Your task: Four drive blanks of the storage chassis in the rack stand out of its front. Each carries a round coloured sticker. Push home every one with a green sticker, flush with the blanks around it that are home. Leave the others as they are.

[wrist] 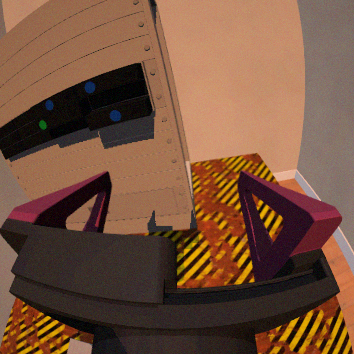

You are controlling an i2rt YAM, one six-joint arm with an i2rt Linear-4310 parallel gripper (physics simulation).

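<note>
The black storage chassis (120,96) sits tilted in view in the rack's front, upper left in the wrist view. A drive blank with a green round sticker (43,125) is at the chassis's lower left. Three other stickers are blue: one (49,105) just above the green one, one (90,87) in the upper middle and one (115,115) at the lower right. The dark blanks blend together, so how far each stands out is hard to tell. My gripper (174,177) is open and empty, its fingers low in the view, apart from the blanks.
The wooden-coloured rack (168,107) has a row of screws down its right post. A yellow-black striped, rust-coloured mat (220,220) lies under and right of it. A plain beige wall (230,75) stands behind, with a grey wall (330,100) at the right.
</note>
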